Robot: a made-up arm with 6 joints. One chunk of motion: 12 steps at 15 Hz.
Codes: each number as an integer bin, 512 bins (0 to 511) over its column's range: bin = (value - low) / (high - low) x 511, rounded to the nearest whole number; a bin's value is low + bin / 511 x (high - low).
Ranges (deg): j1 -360.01..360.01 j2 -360.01..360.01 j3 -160..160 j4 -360.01..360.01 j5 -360.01..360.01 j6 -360.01..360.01
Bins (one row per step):
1: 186 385 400 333 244 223
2: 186 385 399 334 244 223
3: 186 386 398 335 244 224
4: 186 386 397 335 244 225
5: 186 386 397 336 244 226
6: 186 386 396 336 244 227
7: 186 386 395 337 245 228
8: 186 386 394 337 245 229
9: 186 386 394 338 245 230
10: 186 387 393 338 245 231
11: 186 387 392 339 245 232
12: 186 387 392 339 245 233
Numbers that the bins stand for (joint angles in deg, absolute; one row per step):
1: -97.93 182.47 90.49 109.20 -16.20 -45.79
2: -97.93 182.47 89.86 110.61 -16.20 -45.79
3: -97.93 183.88 89.24 112.02 -16.20 -44.38
4: -97.93 183.88 88.61 112.02 -16.20 -42.98
5: -97.93 183.88 88.61 113.43 -16.20 -41.57
6: -97.93 183.88 87.98 113.43 -16.20 -40.16
7: -97.93 183.88 87.36 114.84 -14.79 -38.75
8: -97.93 183.88 86.73 114.84 -14.79 -37.34
9: -97.93 183.88 86.73 116.25 -14.79 -35.93
10: -97.93 185.29 86.11 116.25 -14.79 -34.52
11: -97.93 185.29 85.48 117.65 -14.79 -33.11
12: -97.93 185.29 85.48 117.65 -14.79 -31.70

